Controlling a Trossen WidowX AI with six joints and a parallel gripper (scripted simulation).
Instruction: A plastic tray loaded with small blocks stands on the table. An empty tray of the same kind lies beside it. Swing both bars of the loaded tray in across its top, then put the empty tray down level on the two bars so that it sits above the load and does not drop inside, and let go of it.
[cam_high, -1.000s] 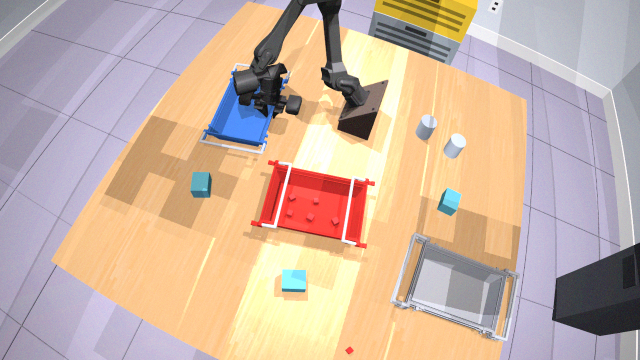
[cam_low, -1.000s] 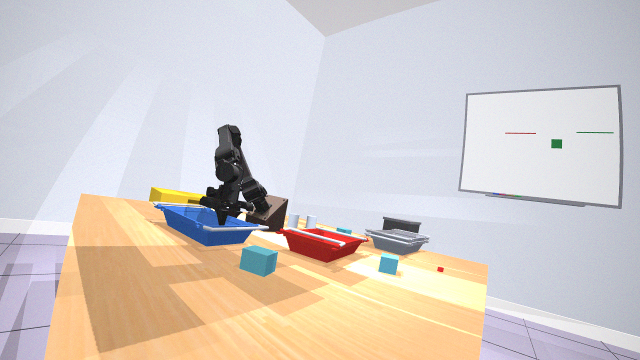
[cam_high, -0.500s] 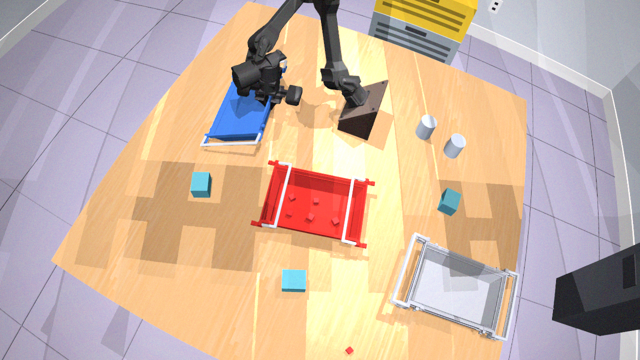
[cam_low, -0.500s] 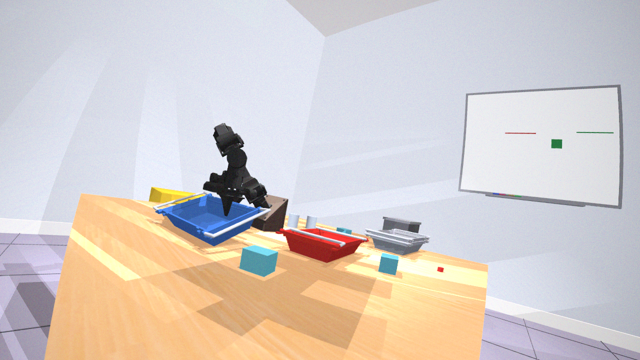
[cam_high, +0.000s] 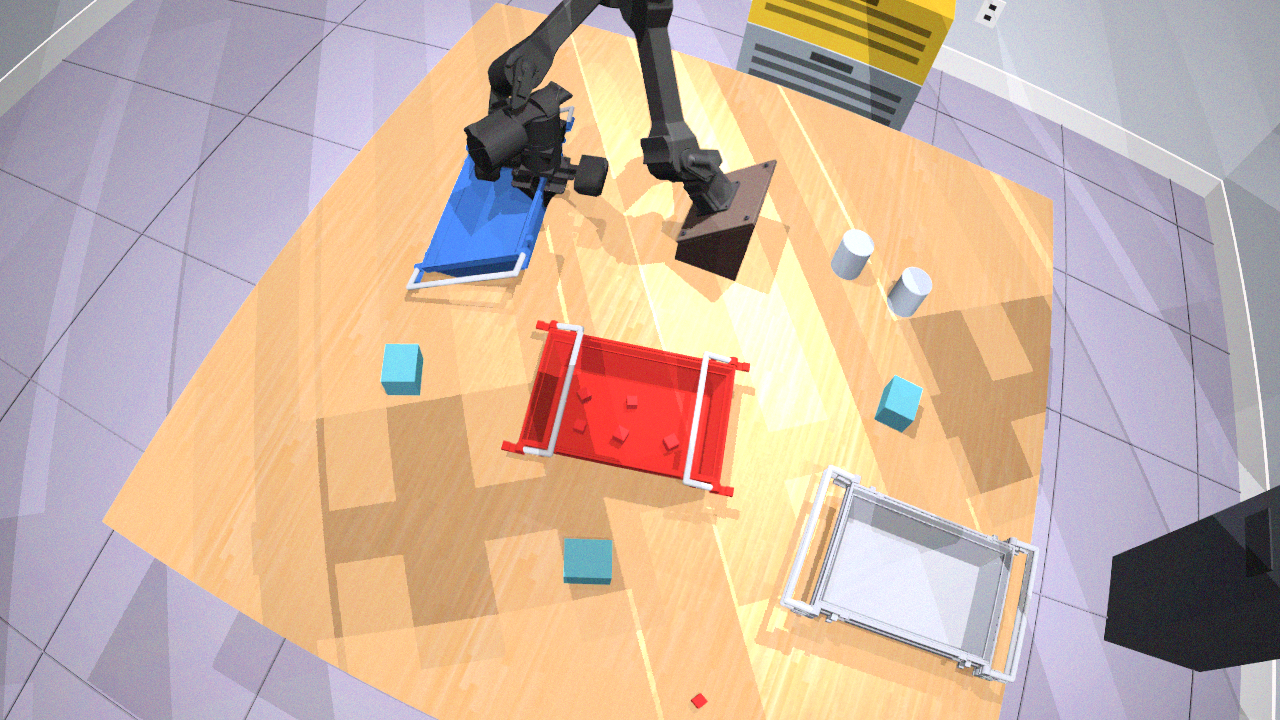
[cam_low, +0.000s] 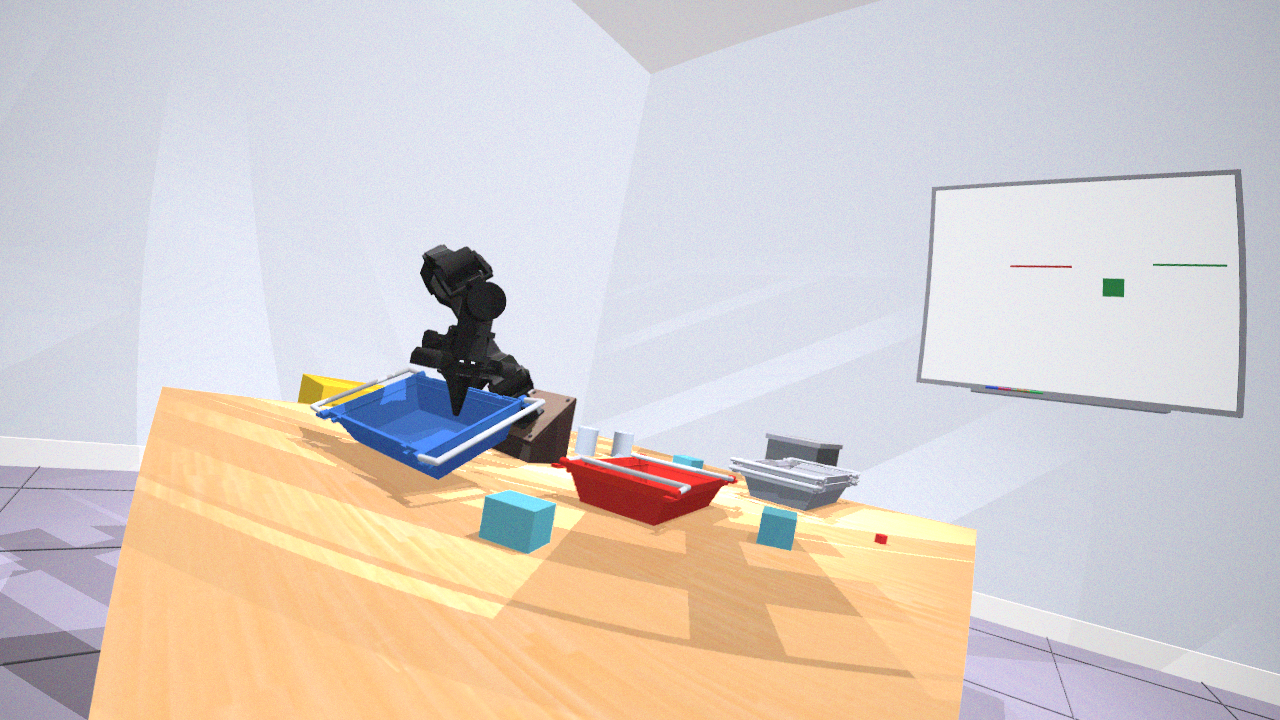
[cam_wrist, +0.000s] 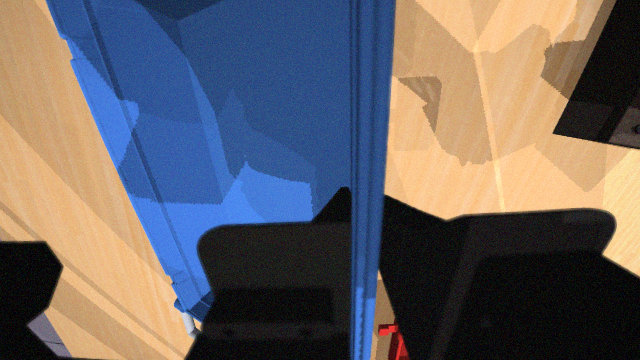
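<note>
Now: gripper tip 80 mm to the left of the blue tray and 20 mm short of it.
</note>
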